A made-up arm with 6 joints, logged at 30 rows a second.
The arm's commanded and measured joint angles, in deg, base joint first. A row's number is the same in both.
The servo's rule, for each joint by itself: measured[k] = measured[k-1] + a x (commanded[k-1-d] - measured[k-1]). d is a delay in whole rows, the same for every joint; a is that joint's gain. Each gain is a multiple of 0.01, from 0.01 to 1. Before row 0 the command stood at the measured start. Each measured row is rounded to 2 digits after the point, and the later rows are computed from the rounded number. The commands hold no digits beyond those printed.
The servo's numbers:
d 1
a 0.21 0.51 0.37 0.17 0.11 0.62
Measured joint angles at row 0:
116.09 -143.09 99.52 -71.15 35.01 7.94
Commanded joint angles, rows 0 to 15:
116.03 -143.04 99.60 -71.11 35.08 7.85
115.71 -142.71 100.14 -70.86 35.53 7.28
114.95 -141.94 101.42 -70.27 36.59 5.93
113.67 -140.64 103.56 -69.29 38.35 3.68
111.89 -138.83 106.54 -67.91 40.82 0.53
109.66 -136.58 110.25 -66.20 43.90 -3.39
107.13 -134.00 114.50 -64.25 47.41 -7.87
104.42 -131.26 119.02 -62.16 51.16 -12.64
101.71 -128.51 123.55 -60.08 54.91 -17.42
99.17 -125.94 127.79 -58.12 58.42 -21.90
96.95 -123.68 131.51 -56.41 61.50 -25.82
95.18 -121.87 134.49 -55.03 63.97 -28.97
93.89 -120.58 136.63 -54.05 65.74 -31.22
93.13 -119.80 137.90 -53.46 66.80 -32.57
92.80 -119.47 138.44 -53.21 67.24 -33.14
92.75 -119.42 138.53 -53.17 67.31 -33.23
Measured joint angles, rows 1 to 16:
116.09 -143.09 99.52 -71.15 35.01 7.94
116.08 -143.06 99.55 -71.14 35.02 7.88
116.00 -142.88 99.77 -71.09 35.08 7.51
115.78 -142.40 100.38 -70.95 35.25 6.53
115.34 -141.50 101.56 -70.67 35.59 4.76
114.62 -140.14 103.40 -70.20 36.17 2.14
113.58 -138.32 105.93 -69.52 37.02 -1.29
112.23 -136.12 109.10 -68.62 38.16 -5.37
110.59 -133.64 112.77 -67.52 39.59 -9.88
108.73 -131.02 116.76 -66.26 41.28 -14.55
106.72 -128.43 120.84 -64.88 43.17 -19.11
104.67 -126.01 124.79 -63.44 45.19 -23.27
102.68 -123.90 128.38 -62.01 47.26 -26.80
100.83 -122.21 131.43 -60.66 49.29 -29.54
99.21 -120.98 133.82 -59.44 51.22 -31.42
97.86 -120.21 135.53 -58.38 52.98 -32.49

